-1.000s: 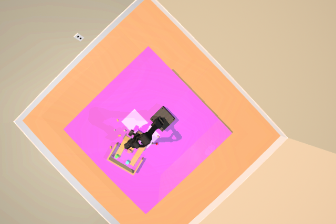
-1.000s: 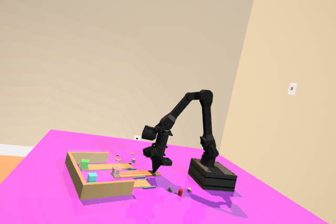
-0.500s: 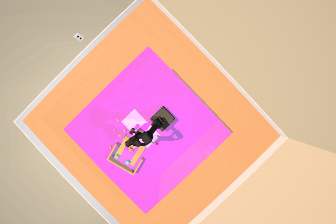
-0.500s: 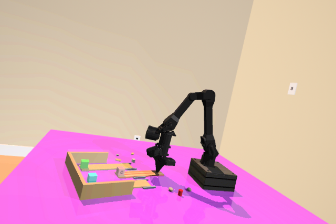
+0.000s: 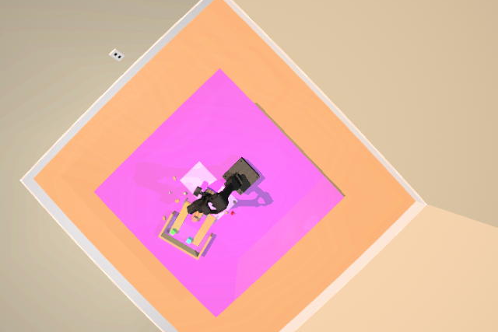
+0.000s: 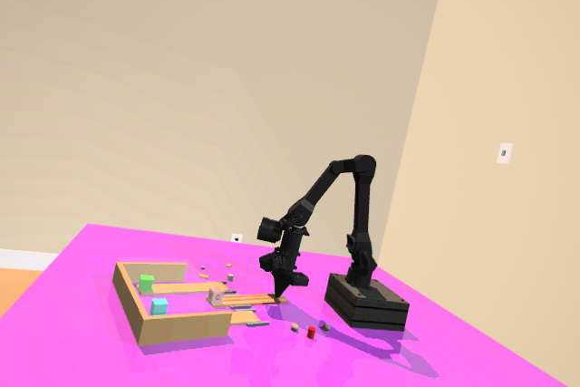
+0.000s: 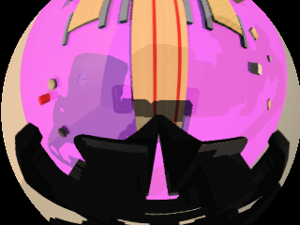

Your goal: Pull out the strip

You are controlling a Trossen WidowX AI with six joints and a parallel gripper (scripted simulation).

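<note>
Now: the labelled cube 190 mm ahead of my gripper tip, 80 mm to the left of it and 20 mm above it. Also, from my gripper tip: red peg: 210 mm to the left, 50 mm behind, 10 mm above.
</note>
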